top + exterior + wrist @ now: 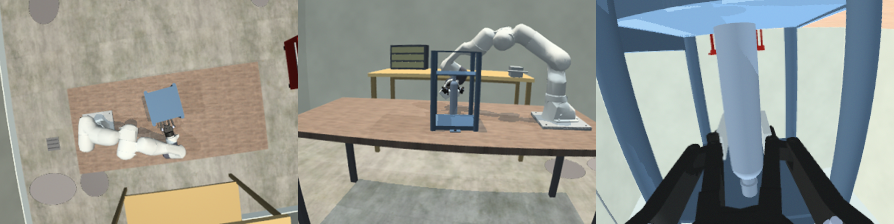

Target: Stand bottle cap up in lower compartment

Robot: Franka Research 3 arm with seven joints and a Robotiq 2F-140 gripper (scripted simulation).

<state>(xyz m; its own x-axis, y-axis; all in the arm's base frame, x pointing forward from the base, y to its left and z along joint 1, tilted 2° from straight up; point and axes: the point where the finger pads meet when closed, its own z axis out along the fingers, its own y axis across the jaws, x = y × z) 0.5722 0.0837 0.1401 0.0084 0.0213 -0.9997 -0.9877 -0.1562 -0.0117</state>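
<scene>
The shelving unit is 60 mm to the left of my hand, 30 mm above it and 10 mm behind it.
</scene>
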